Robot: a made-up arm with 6 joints.
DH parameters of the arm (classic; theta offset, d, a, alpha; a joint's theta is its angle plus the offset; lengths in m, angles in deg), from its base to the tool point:
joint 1: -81.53 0 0.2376 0
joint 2: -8.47 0.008 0.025 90
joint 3: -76.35 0 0.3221 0
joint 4: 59.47 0 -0.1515 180
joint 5: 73.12 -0.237 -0.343 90
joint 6: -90 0.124 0.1 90
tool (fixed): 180 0.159 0 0
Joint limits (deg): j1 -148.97..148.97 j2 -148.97..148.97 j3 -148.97..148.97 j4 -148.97..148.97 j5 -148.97..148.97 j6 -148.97..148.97
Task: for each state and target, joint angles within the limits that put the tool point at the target. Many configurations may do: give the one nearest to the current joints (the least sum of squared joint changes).
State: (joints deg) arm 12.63 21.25 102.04 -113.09 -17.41 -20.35
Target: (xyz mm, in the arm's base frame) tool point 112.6 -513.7 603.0
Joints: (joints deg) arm 27.09 27.66 75.77 -81.80 -23.90 -20.05
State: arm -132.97 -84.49 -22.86 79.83 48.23 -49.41
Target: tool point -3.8 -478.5 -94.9
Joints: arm -105.65 -72.75 -23.08 102.63 16.33 -38.07
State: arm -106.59 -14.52 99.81 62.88 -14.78 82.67
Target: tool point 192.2 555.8 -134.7
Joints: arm -139.09 -35.80 111.96 66.83 -13.65 83.17
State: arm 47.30 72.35 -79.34 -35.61 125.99 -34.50
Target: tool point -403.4 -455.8 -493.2
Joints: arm 21.25 69.04 -59.22 -22.61 123.68 -29.18
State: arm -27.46 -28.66 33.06 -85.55 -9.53 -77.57
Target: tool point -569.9 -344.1 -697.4
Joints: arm -33.24 -23.42 -2.43 -130.92 5.26 -59.32
